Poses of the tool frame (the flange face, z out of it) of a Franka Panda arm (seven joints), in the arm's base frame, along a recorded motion.
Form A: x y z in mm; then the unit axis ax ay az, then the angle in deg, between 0 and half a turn.
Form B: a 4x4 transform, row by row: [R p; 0 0 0 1], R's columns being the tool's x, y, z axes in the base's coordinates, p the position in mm. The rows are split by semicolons. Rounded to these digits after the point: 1 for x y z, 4 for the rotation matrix.
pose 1, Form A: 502.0 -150.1 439.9 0.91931 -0.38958 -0.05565 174.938
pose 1, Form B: 0.6909 -0.7100 -0.1365 502.0; -0.7198 -0.6931 -0.0378 -150.1; -0.0677 0.1244 -0.9899 439.9; 0 0 0 1
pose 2, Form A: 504.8 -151.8 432.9 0.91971 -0.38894 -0.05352 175.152
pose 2, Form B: 0.6923 -0.7096 -0.1311 504.8; -0.7187 -0.6944 -0.0362 -151.8; -0.0654 0.1193 -0.9907 432.9; 0 0 0 1
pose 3, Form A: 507.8 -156.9 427.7 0.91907 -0.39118 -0.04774 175.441
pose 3, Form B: 0.6899 -0.7141 -0.1187 507.8; -0.7217 -0.6913 -0.0358 -156.9; -0.0565 0.1103 -0.9923 427.7; 0 0 0 1
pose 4, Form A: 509.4 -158.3 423.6 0.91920 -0.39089 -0.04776 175.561
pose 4, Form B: 0.6903 -0.7138 -0.1179 509.4; -0.7212 -0.6919 -0.0339 -158.3; -0.0574 0.1084 -0.9924 423.6; 0 0 0 1
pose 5, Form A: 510.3 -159.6 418.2 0.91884 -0.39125 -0.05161 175.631
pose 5, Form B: 0.6890 -0.7140 -0.1245 510.3; -0.7219 -0.6914 -0.0297 -159.6; -0.0649 0.1103 -0.9918 418.2; 0 0 0 1
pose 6, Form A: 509.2 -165.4 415.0 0.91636 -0.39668 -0.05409 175.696
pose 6, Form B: 0.6799 -0.7219 -0.1288 509.2; -0.7300 -0.6829 -0.0259 -165.4; -0.0692 0.1116 -0.9913 415.0; 0 0 0 1
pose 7, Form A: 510.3 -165.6 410.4 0.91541 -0.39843 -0.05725 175.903
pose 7, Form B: 0.6764 -0.7244 -0.1331 510.3; -0.7326 -0.6804 -0.0198 -165.6; -0.0762 0.1110 -0.9909 410.4; 0 0 0 1
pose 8, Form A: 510.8 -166.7 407.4 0.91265 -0.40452 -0.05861 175.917
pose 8, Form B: 0.6663 -0.7333 -0.1356 510.8; -0.7416 -0.6706 -0.0176 -166.7; -0.0780 0.1123 -0.9906 407.4; 0 0 0 1
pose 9, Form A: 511.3 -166.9 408.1 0.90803 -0.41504 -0.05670 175.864
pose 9, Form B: 0.6495 -0.7487 -0.1328 511.3; -0.7569 -0.6533 -0.0185 -166.9; -0.0729 0.1125 -0.9910 408.1; 0 0 0 1
